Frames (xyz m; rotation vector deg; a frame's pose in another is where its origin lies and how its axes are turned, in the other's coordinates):
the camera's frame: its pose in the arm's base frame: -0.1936 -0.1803 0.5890 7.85 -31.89 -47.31
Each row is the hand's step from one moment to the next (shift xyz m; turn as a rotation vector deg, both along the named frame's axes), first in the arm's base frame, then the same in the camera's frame.
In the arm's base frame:
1: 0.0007 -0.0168 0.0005 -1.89 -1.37 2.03
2: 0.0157 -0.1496 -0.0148 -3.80 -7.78 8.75
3: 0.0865 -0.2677 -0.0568 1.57 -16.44 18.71
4: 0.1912 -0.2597 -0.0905 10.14 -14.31 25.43
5: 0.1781 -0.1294 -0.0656 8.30 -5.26 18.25
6: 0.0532 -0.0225 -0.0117 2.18 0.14 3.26
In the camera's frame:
1: 0.0128 -0.0108 -0.0016 0.81 -1.51 2.57
2: 0.1114 -0.0960 -0.0351 7.23 -4.93 8.66
3: 0.2185 -0.1431 -0.1189 20.61 -4.01 13.49
4: 0.2557 -0.0797 -0.2011 26.51 5.27 14.95
5: 0.1640 0.0081 -0.1606 15.94 7.85 10.68
6: 0.0405 0.0160 -0.0397 2.44 2.59 1.65

